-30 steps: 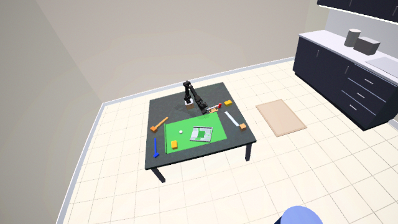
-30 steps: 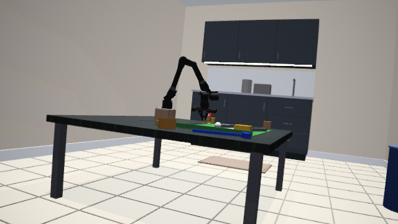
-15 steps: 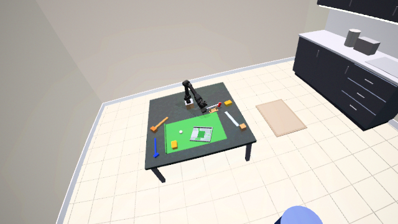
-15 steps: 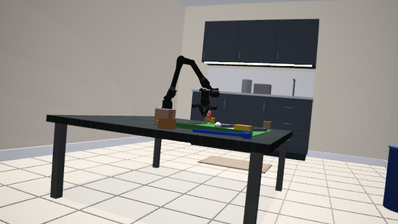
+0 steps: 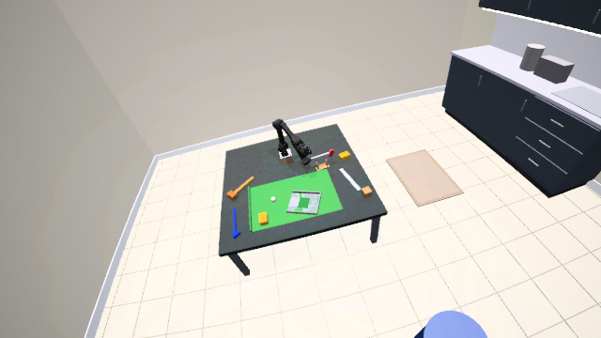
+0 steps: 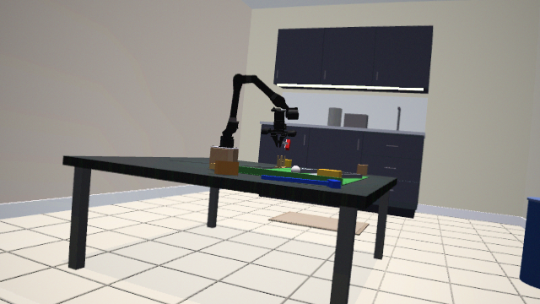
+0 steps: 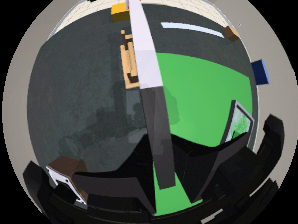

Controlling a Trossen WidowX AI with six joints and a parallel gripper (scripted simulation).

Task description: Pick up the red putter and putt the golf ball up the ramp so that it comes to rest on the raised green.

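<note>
Now: gripper tip 12 cm to the right of the red putter and 3 cm below it. From my gripper tip the other things lie so: white golf ball 17 cm ahead, 38 cm to the right, 10 cm below; wooden putter stand 1 cm behind, 14 cm to the left, 9 cm below; blue putter 26 cm ahead, 74 cm to the right, 11 cm below.
</note>
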